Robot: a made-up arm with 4 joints.
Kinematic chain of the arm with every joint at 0, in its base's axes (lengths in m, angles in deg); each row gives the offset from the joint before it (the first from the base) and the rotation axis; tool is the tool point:
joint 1: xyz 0 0 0.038 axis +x
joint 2: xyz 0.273 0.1 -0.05 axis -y
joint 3: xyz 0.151 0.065 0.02 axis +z
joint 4: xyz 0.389 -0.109 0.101 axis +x
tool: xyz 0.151 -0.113 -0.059
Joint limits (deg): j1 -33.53..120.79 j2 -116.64..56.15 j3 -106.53..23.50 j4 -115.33..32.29
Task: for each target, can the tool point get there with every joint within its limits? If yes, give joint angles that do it. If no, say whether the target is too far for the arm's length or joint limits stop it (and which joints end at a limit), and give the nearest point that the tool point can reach.
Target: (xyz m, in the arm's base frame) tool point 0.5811 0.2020 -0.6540
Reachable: yes | joints 15.02 -81.09 6.18 -66.17
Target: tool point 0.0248 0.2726 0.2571
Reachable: no: joint limits stop it (at a limit: joint 1, joint 2, joint 4) | nearest point -0.0110 0.5986 0.2838 | short by 0.329 m
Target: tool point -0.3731 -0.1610 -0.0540
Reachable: no: joint limits stop it (at a limit: joint 3) | nearest point -0.0132 -0.2592 -0.1101 | short by 0.377 m
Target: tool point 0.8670 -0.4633 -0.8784
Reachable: no: too far | nearest point 0.6680 -0.2693 -0.6173 | short by 0.381 m
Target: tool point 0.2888 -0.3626 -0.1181
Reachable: yes | joints 20.51 -2.76 -83.43 16.98
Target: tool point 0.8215 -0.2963 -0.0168
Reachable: yes | joints -10.80 -31.10 -34.36 -88.55
